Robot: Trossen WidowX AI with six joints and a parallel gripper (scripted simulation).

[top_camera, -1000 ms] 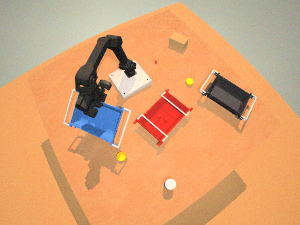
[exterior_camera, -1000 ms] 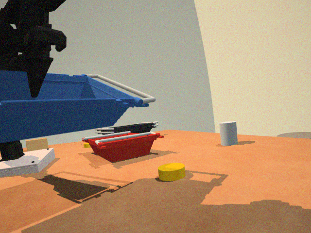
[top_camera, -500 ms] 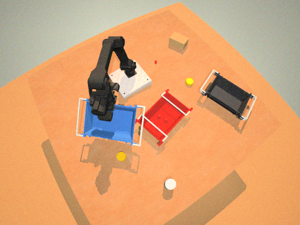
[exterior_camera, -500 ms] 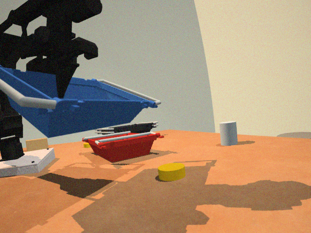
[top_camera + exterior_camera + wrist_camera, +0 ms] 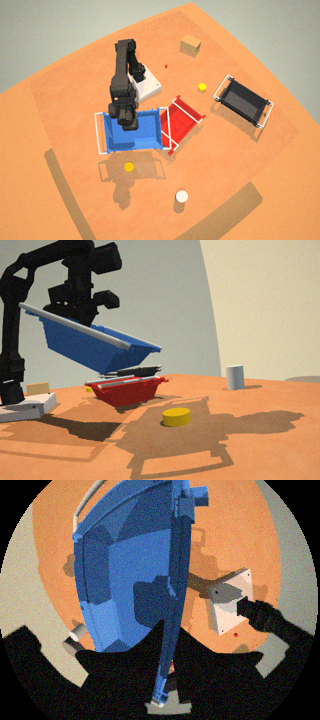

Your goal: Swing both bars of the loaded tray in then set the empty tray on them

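Right now my gripper tip is 70 mm short of the blue tray and 30 mm to the left of it. The rest, counted from my gripper tip: tan box: 620 mm to the left, 350 mm behind, 150 mm below; red cube: 370 mm to the left, 280 mm behind, 170 mm below.
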